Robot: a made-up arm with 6 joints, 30 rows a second.
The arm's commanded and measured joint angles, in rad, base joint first. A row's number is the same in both.
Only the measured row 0 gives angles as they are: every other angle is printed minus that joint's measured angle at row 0.
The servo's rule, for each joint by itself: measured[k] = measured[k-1] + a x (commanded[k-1-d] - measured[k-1]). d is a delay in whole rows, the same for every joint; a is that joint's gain. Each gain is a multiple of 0.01, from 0.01 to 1. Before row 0 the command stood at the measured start. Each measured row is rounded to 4 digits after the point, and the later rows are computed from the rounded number. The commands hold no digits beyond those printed.
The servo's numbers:
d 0
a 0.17 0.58 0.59 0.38 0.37 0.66
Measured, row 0:
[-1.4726, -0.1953, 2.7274, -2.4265, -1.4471, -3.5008]
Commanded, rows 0 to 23:
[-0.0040, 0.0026, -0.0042, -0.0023, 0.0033, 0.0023]
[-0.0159, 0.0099, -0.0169, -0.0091, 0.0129, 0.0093]
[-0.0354, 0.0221, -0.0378, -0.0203, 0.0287, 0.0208]
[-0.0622, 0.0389, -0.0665, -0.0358, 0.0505, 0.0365]
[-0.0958, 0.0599, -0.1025, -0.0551, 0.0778, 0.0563]
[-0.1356, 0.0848, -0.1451, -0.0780, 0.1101, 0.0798]
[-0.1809, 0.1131, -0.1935, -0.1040, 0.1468, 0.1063]
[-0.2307, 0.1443, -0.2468, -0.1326, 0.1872, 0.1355]
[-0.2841, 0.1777, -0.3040, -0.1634, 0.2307, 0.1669]
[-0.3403, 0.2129, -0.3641, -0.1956, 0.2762, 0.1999]
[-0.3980, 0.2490, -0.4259, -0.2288, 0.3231, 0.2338]
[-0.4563, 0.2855, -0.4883, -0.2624, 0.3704, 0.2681]
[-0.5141, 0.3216, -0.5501, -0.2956, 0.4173, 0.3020]
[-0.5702, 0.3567, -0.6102, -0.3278, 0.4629, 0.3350]
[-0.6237, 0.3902, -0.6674, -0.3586, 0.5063, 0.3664]
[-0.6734, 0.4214, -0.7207, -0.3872, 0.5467, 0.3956]
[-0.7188, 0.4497, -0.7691, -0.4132, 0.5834, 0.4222]
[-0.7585, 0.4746, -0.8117, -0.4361, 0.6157, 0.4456]
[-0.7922, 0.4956, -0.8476, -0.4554, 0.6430, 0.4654]
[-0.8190, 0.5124, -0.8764, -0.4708, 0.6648, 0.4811]
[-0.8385, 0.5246, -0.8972, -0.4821, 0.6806, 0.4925]
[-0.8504, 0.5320, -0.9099, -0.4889, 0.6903, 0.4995]
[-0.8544, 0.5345, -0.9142, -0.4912, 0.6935, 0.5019]
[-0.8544, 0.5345, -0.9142, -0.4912, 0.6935, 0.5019]
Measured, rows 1 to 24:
[-0.0007, 0.0015, -0.0025, -0.0009, 0.0012, 0.0015]
[-0.0033, 0.0064, -0.0110, -0.0040, 0.0055, 0.0066]
[-0.0088, 0.0155, -0.0268, -0.0102, 0.0141, 0.0160]
[-0.0179, 0.0291, -0.0502, -0.0199, 0.0276, 0.0295]
[-0.0311, 0.0470, -0.0811, -0.0333, 0.0462, 0.0472]
[-0.0489, 0.0689, -0.1189, -0.0503, 0.0698, 0.0687]
[-0.0713, 0.0945, -0.1629, -0.0707, 0.0983, 0.0935]
[-0.0984, 0.1234, -0.2124, -0.0942, 0.1312, 0.1212]
[-0.1300, 0.1549, -0.2664, -0.1205, 0.1680, 0.1514]
[-0.1658, 0.1885, -0.3240, -0.1490, 0.2080, 0.1834]
[-0.2053, 0.2236, -0.3841, -0.1793, 0.2506, 0.2167]
[-0.2480, 0.2595, -0.4456, -0.2109, 0.2949, 0.2506]
[-0.2932, 0.2955, -0.5073, -0.2431, 0.3402, 0.2845]
[-0.3403, 0.3310, -0.5680, -0.2753, 0.3856, 0.3178]
[-0.3885, 0.3653, -0.6266, -0.3070, 0.4303, 0.3499]
[-0.4369, 0.3978, -0.6821, -0.3375, 0.4734, 0.3801]
[-0.4848, 0.4279, -0.7334, -0.3663, 0.5141, 0.4079]
[-0.5313, 0.4550, -0.7796, -0.3928, 0.5517, 0.4328]
[-0.5757, 0.4785, -0.8197, -0.4166, 0.5855, 0.4543]
[-0.6171, 0.4982, -0.8532, -0.4372, 0.6148, 0.4720]
[-0.6547, 0.5135, -0.8792, -0.4543, 0.6391, 0.4855]
[-0.6880, 0.5242, -0.8973, -0.4674, 0.6580, 0.4947]
[-0.7163, 0.5302, -0.9073, -0.4764, 0.6711, 0.4995]
[-0.7398, 0.5327, -0.9114, -0.4820, 0.6794, 0.5011]

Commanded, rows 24 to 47:
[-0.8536, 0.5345, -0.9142, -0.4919, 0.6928, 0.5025]
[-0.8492, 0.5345, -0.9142, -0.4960, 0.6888, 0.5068]
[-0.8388, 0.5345, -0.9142, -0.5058, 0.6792, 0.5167]
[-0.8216, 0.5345, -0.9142, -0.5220, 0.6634, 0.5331]
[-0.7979, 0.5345, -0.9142, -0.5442, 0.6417, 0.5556]
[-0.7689, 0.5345, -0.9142, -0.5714, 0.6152, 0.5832]
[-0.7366, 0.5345, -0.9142, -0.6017, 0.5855, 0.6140]
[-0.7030, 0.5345, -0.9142, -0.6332, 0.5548, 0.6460]
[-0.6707, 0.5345, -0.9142, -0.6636, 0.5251, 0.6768]
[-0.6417, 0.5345, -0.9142, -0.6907, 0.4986, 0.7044]
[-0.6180, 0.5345, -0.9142, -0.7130, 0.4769, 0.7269]
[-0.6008, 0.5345, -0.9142, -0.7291, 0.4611, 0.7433]
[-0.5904, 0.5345, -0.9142, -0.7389, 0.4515, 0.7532]
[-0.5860, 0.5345, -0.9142, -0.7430, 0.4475, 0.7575]
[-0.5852, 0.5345, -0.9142, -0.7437, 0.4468, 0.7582]
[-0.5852, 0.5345, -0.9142, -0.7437, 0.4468, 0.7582]
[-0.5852, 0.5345, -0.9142, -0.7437, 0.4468, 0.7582]
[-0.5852, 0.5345, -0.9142, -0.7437, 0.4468, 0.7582]
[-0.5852, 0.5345, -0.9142, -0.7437, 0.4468, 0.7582]
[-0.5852, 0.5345, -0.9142, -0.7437, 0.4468, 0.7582]
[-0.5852, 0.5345, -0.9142, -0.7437, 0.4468, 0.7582]
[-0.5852, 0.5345, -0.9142, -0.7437, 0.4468, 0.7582]
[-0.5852, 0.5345, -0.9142, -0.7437, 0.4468, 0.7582]
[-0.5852, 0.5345, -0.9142, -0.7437, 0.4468, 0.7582]
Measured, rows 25 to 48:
[-0.7591, 0.5337, -0.9131, -0.4858, 0.6844, 0.5020]
[-0.7744, 0.5342, -0.9137, -0.4897, 0.6860, 0.5052]
[-0.7853, 0.5344, -0.9140, -0.4958, 0.6835, 0.5128]
[-0.7915, 0.5345, -0.9141, -0.5058, 0.6761, 0.5262]
[-0.7926, 0.5345, -0.9142, -0.5204, 0.6634, 0.5456]
[-0.7886, 0.5345, -0.9142, -0.5398, 0.6456, 0.5704]
[-0.7798, 0.5345, -0.9142, -0.5633, 0.6234, 0.5992]
[-0.7667, 0.5345, -0.9142, -0.5899, 0.5980, 0.6301]
[-0.7504, 0.5345, -0.9142, -0.6179, 0.5710, 0.6609]
[-0.7319, 0.5345, -0.9142, -0.6456, 0.5442, 0.6896]
[-0.7125, 0.5345, -0.9142, -0.6712, 0.5193, 0.7142]
[-0.6935, 0.5345, -0.9142, -0.6932, 0.4978, 0.7334]
[-0.6760, 0.5345, -0.9142, -0.7106, 0.4807, 0.7465]
[-0.6607, 0.5345, -0.9142, -0.7229, 0.4684, 0.7538]
[-0.6479, 0.5345, -0.9142, -0.7308, 0.4604, 0.7567]
[-0.6372, 0.5345, -0.9142, -0.7357, 0.4554, 0.7577]
[-0.6284, 0.5345, -0.9142, -0.7387, 0.4522, 0.7580]
[-0.6211, 0.5345, -0.9142, -0.7406, 0.4502, 0.7581]
[-0.6150, 0.5345, -0.9142, -0.7418, 0.4489, 0.7582]
[-0.6099, 0.5345, -0.9142, -0.7425, 0.4481, 0.7582]
[-0.6057, 0.5345, -0.9142, -0.7430, 0.4476, 0.7582]
[-0.6022, 0.5345, -0.9142, -0.7433, 0.4473, 0.7582]
[-0.5993, 0.5345, -0.9142, -0.7435, 0.4471, 0.7582]
[-0.5969, 0.5345, -0.9142, -0.7436, 0.4470, 0.7582]

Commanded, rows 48 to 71:
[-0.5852, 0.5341, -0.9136, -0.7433, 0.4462, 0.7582]
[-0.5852, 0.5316, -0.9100, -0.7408, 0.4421, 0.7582]
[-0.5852, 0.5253, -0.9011, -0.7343, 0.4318, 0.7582]
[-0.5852, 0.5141, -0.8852, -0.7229, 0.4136, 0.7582]
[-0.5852, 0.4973, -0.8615, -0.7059, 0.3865, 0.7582]
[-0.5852, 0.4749, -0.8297, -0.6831, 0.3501, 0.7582]
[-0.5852, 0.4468, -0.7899, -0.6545, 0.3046, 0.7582]
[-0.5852, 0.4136, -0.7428, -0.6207, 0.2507, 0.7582]
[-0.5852, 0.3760, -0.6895, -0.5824, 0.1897, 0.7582]
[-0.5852, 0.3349, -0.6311, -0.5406, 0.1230, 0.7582]
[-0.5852, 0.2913, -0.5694, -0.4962, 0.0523, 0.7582]
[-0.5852, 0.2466, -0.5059, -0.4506, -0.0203, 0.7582]
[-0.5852, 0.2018, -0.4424, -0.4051, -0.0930, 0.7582]
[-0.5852, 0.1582, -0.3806, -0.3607, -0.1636, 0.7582]
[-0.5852, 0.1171, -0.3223, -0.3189, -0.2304, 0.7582]
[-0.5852, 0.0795, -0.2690, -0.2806, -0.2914, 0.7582]
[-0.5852, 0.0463, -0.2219, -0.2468, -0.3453, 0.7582]
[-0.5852, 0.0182, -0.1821, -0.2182, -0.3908, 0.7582]
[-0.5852, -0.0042, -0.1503, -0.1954, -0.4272, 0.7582]
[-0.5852, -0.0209, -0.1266, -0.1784, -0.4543, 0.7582]
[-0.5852, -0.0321, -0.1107, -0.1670, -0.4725, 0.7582]
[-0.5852, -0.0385, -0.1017, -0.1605, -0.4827, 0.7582]
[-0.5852, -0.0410, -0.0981, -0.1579, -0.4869, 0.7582]
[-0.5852, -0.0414, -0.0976, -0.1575, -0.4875, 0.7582]
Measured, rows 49 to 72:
[-0.5949, 0.5343, -0.9138, -0.7435, 0.4467, 0.7582]
[-0.5933, 0.5327, -0.9116, -0.7425, 0.4450, 0.7582]
[-0.5919, 0.5284, -0.9054, -0.7394, 0.4401, 0.7582]
[-0.5908, 0.5201, -0.8935, -0.7331, 0.4303, 0.7582]
[-0.5898, 0.5069, -0.8746, -0.7228, 0.4141, 0.7582]
[-0.5890, 0.4883, -0.8481, -0.7077, 0.3904, 0.7582]
[-0.5884, 0.4642, -0.8138, -0.6875, 0.3587, 0.7582]
[-0.5879, 0.4349, -0.7719, -0.6621, 0.3187, 0.7582]
[-0.5874, 0.4007, -0.7233, -0.6318, 0.2710, 0.7582]
[-0.5870, 0.3625, -0.6689, -0.5971, 0.2162, 0.7582]
[-0.5867, 0.3212, -0.6102, -0.5588, 0.1556, 0.7582]
[-0.5864, 0.2779, -0.5487, -0.5177, 0.0905, 0.7582]
[-0.5862, 0.2338, -0.4860, -0.4749, 0.0226, 0.7582]
[-0.5860, 0.1900, -0.4238, -0.4315, -0.0463, 0.7582]
[-0.5859, 0.1477, -0.3639, -0.3887, -0.1144, 0.7582]
[-0.5858, 0.1081, -0.3079, -0.3476, -0.1799, 0.7582]
[-0.5857, 0.0723, -0.2572, -0.3093, -0.2411, 0.7582]
[-0.5856, 0.0409, -0.2129, -0.2747, -0.2965, 0.7582]
[-0.5855, 0.0147, -0.1760, -0.2446, -0.3449, 0.7582]
[-0.5854, -0.0059, -0.1469, -0.2194, -0.3854, 0.7582]
[-0.5854, -0.0211, -0.1255, -0.1995, -0.4176, 0.7582]
[-0.5854, -0.0312, -0.1115, -0.1847, -0.4417, 0.7582]
[-0.5854, -0.0369, -0.1036, -0.1745, -0.4584, 0.7582]
[-0.5854, -0.0395, -0.1001, -0.1680, -0.4692, 0.7582]

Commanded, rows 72 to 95:
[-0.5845, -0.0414, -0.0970, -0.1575, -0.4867, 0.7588]
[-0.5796, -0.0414, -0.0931, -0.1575, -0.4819, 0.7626]
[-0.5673, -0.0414, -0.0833, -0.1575, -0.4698, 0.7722]
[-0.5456, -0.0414, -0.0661, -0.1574, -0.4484, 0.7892]
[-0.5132, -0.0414, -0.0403, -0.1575, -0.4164, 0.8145]
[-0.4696, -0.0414, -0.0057, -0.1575, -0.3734, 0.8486]
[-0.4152, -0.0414, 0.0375, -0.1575, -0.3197, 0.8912]
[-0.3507, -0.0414, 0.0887, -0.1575, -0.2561, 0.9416]
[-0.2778, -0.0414, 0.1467, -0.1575, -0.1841, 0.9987]
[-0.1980, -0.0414, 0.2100, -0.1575, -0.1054, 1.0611]
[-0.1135, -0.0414, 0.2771, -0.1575, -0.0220, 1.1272]
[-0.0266, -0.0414, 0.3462, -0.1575, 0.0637, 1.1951]
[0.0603, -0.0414, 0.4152, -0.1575, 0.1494, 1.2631]
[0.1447, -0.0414, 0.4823, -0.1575, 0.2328, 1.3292]
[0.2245, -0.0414, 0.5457, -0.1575, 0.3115, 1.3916]
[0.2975, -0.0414, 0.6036, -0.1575, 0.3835, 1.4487]
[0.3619, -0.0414, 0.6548, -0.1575, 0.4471, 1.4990]
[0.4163, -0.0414, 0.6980, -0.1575, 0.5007, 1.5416]
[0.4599, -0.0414, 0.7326, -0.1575, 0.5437, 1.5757]
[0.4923, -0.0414, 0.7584, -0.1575, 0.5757, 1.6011]
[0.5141, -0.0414, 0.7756, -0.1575, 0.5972, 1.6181]
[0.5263, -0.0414, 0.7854, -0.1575, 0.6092, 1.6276]
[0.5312, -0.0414, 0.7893, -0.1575, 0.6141, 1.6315]
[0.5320, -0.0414, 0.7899, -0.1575, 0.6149, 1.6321]
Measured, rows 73 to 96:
[-0.5852, -0.0406, -0.0983, -0.1640, -0.4757, 0.7586]
[-0.5842, -0.0411, -0.0952, -0.1615, -0.4780, 0.7612]
[-0.5813, -0.0413, -0.0882, -0.1600, -0.4750, 0.7685]
[-0.5752, -0.0414, -0.0752, -0.1590, -0.4652, 0.7822]
[-0.5647, -0.0414, -0.0546, -0.1584, -0.4471, 0.8035]
[-0.5485, -0.0414, -0.0257, -0.1581, -0.4198, 0.8333]
[-0.5258, -0.0414, 0.0116, -0.1579, -0.3828, 0.8715]
[-0.4960, -0.0414, 0.0571, -0.1577, -0.3359, 0.9178]
[-0.4589, -0.0414, 0.1100, -0.1576, -0.2797, 0.9712]
[-0.4145, -0.0414, 0.1690, -0.1576, -0.2152, 1.0305]
[-0.3633, -0.0414, 0.2328, -0.1576, -0.1437, 1.0943]
[-0.3061, -0.0414, 0.2997, -0.1576, -0.0670, 1.1608]
[-0.2438, -0.0414, 0.3678, -0.1576, 0.0131, 1.2283]
[-0.1778, -0.0414, 0.4354, -0.1576, 0.0944, 1.2949]
[-0.1094, -0.0414, 0.5005, -0.1576, 0.1747, 1.3587]
[-0.0402, -0.0414, 0.5613, -0.1576, 0.2520, 1.4181]
[0.0282, -0.0414, 0.6165, -0.1576, 0.3242, 1.4715]
[0.0942, -0.0414, 0.6646, -0.1576, 0.3895, 1.5178]
[0.1564, -0.0414, 0.7047, -0.1576, 0.4466, 1.5560]
[0.2135, -0.0414, 0.7364, -0.1576, 0.4944, 1.5858]
[0.2646, -0.0414, 0.7595, -0.1576, 0.5324, 1.6071]
[0.3091, -0.0414, 0.7748, -0.1576, 0.5608, 1.6206]
[0.3469, -0.0414, 0.7834, -0.1576, 0.5805, 1.6278]
[0.3784, -0.0414, 0.7872, -0.1576, 0.5932, 1.6306]

